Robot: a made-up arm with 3 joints. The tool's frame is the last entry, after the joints.
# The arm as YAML. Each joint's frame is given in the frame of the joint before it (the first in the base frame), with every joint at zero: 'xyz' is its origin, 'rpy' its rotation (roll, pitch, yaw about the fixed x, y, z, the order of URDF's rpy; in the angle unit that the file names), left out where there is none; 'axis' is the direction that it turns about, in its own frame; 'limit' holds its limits. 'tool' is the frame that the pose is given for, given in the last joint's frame.
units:
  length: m
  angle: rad
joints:
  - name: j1
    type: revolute
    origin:
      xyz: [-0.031, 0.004, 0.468]
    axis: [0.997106, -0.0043, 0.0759]
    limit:
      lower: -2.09
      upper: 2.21
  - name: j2
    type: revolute
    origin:
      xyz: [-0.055, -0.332, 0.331]
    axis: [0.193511, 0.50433, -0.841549]
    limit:
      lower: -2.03
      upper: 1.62
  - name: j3
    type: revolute
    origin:
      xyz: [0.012, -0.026, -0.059]
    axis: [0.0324, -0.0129, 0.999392]
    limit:
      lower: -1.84
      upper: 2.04
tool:
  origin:
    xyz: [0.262, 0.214, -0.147]
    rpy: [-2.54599, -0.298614, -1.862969]
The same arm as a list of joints. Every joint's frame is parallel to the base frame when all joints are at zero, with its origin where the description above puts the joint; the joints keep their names.
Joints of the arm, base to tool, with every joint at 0 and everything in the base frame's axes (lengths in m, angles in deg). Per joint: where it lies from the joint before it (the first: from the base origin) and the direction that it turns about. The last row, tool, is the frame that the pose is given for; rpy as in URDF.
j1: xyz -0.031 0.004 0.468 axis 0.997106 -0.0043 0.0759
j2: xyz -0.055 -0.332 0.331 axis 0.193511 0.50433 -0.841549
j3: xyz 0.012 -0.026 -0.059 axis 0.0324 -0.0129 0.999392
tool: xyz 0.262 0.214 -0.147 rpy -145.87 -17.11 -106.74
Joint limits (deg, base to tool): -119.75..126.62 -116.31..92.82 -105.42..116.88

